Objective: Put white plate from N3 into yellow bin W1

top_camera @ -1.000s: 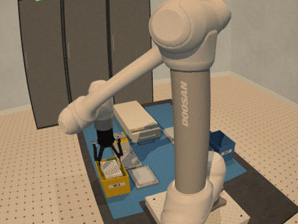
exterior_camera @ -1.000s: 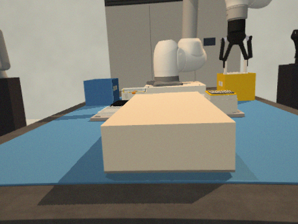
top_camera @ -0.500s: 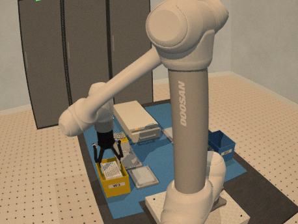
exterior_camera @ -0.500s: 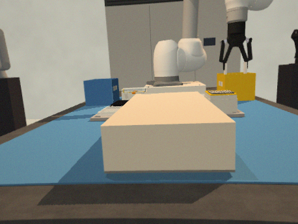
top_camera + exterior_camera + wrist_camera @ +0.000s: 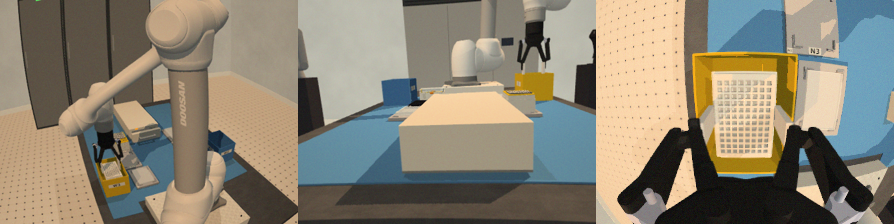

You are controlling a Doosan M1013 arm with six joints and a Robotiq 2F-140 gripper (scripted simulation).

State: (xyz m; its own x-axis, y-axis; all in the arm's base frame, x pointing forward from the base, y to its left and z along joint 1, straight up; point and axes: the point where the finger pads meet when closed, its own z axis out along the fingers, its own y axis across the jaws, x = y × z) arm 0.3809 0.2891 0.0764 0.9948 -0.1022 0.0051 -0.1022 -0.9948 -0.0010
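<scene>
My gripper is now 2 cm above the white plate. The rest, counted from my hand: yellow bin W1: 9 cm below; then flat tray: 17 cm to the right, 11 cm below, 2 cm behind; then yellow well plate: 32 cm ahead, 18 cm to the right, 8 cm below.
</scene>
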